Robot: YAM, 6 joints.
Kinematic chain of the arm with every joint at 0, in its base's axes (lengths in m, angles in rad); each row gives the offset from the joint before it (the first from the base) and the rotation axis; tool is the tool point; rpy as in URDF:
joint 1: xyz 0 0 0.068 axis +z
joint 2: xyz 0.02 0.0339 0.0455 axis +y
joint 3: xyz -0.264 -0.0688 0 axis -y
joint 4: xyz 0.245 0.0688 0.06 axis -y
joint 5: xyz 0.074 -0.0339 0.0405 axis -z
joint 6: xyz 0.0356 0 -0.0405 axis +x
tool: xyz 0 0 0 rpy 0 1.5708 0
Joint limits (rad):
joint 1: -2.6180..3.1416
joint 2: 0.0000..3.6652
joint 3: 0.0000..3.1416
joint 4: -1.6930..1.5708
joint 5: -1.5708..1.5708
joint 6: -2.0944..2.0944
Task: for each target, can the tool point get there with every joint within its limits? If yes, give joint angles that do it. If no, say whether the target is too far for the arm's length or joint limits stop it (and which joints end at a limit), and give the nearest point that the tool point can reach.
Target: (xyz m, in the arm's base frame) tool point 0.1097 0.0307 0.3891
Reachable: yes | joints 0.5384 0.5930 0.8986 -0.3367 0.9967 -0.2001
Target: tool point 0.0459 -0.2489 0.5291
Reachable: yes | joints -1.2565 1.4843 2.0594 -0.9423 1.2113 1.0455
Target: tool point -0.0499 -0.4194 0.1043
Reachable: yes | joints -1.6393 2.2124 1.4747 -0.6160 0.6321 0.8086
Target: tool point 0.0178 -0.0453 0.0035
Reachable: yes | joints -0.9479 2.9337 0.5573 -1.2334 0.3425 -0.9884
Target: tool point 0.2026 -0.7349 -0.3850
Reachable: no: too far | nearest point 0.1444 -0.5237 -0.2287 | short by 0.269 m
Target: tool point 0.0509 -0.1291 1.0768
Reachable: no: too far | nearest point 0.0354 -0.0899 0.7346 | short by 0.345 m
